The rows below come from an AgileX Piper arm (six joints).
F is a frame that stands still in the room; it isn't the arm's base.
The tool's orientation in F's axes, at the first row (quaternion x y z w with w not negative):
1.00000, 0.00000, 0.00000, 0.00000
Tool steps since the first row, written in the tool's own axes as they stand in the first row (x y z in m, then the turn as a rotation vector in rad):
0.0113, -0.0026, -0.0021, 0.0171, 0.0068, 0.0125
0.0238, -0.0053, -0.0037, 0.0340, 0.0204, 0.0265
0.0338, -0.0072, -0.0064, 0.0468, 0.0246, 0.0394
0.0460, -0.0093, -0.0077, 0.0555, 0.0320, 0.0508
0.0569, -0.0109, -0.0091, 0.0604, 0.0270, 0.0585
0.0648, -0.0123, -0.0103, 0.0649, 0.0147, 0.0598
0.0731, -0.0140, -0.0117, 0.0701, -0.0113, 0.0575
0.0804, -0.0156, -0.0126, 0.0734, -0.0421, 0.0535
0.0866, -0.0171, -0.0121, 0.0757, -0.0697, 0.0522
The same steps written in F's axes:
0.0113, 0.0026, 0.0021, 0.0171, -0.0068, -0.0125
0.0238, 0.0053, 0.0037, 0.0340, -0.0204, -0.0265
0.0338, 0.0072, 0.0064, 0.0468, -0.0246, -0.0394
0.0460, 0.0093, 0.0077, 0.0555, -0.0320, -0.0508
0.0569, 0.0109, 0.0091, 0.0604, -0.0270, -0.0585
0.0648, 0.0123, 0.0103, 0.0649, -0.0147, -0.0598
0.0731, 0.0140, 0.0117, 0.0701, 0.0113, -0.0575
0.0804, 0.0156, 0.0126, 0.0734, 0.0421, -0.0535
0.0866, 0.0171, 0.0121, 0.0757, 0.0697, -0.0522

